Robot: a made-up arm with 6 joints. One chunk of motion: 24 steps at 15 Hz.
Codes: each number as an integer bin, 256 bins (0 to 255) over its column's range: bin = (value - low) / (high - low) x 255, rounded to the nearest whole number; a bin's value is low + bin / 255 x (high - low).
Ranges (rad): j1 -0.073..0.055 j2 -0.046..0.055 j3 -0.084..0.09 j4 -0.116..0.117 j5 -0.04..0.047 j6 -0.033..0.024
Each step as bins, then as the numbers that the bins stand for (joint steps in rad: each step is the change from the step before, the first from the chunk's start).
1 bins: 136 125 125 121 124 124
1 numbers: -0.00473 0.00351 0.00129 -0.00544 0.00231 -0.00528
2 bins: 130 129 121 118 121 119
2 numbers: -0.00775 0.00509 -0.00144 -0.00818 0.00128 -0.00640
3 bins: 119 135 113 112 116 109
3 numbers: -0.01327 0.00747 -0.00689 -0.01366 -0.00042 -0.00864
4 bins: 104 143 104 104 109 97
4 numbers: -0.02080 0.01064 -0.01304 -0.02097 -0.00281 -0.01132
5 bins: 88 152 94 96 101 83
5 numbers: -0.02883 0.01420 -0.01986 -0.02828 -0.00554 -0.01445
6 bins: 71 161 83 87 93 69
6 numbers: -0.03736 0.01777 -0.02736 -0.03651 -0.00827 -0.01758
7 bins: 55 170 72 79 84 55
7 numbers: -0.04539 0.02133 -0.03487 -0.04382 -0.01134 -0.02071
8 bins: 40 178 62 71 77 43
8 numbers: -0.05292 0.02450 -0.04169 -0.05113 -0.01373 -0.02339
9 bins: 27 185 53 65 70 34
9 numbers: -0.05945 0.02727 -0.04784 -0.05661 -0.01612 -0.02540
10 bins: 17 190 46 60 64 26
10 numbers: -0.06447 0.02925 -0.05261 -0.06118 -0.01816 -0.02719
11 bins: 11 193 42 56 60 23
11 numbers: -0.06748 0.03044 -0.05534 -0.06483 -0.01953 -0.02786
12 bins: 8 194 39 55 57 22
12 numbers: -0.06898 0.03084 -0.05739 -0.06575 -0.02055 -0.02808
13 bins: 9 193 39 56 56 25
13 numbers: -0.06848 0.03044 -0.05739 -0.06483 -0.02089 -0.02741
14 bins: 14 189 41 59 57 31
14 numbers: -0.06597 0.02886 -0.05602 -0.06209 -0.02055 -0.02607
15 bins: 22 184 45 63 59 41
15 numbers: -0.06196 0.02688 -0.05329 -0.05844 -0.01987 -0.02384
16 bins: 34 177 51 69 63 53
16 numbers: -0.05593 0.02411 -0.04920 -0.05295 -0.01851 -0.02115
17 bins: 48 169 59 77 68 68
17 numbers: -0.04891 0.02094 -0.04374 -0.04564 -0.01680 -0.01780
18 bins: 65 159 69 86 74 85
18 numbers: -0.04037 0.01698 -0.03692 -0.03742 -0.01475 -0.01400
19 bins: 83 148 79 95 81 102
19 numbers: -0.03134 0.01262 -0.03009 -0.02920 -0.01236 -0.01020
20 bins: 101 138 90 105 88 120
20 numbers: -0.02230 0.00866 -0.02259 -0.02006 -0.00998 -0.00618
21 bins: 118 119 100 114 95 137
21 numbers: -0.01377 0.00113 -0.01576 -0.01184 -0.00759 -0.00238
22 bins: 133 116 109 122 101 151
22 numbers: -0.00624 -0.00005 -0.00962 -0.00453 -0.00554 0.00075
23 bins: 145 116 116 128 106 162
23 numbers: -0.00022 -0.00005 -0.00485 0.00096 -0.00384 0.00321
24 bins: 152 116 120 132 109 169
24 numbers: 0.00330 -0.00005 -0.00212 0.00461 -0.00281 0.00478
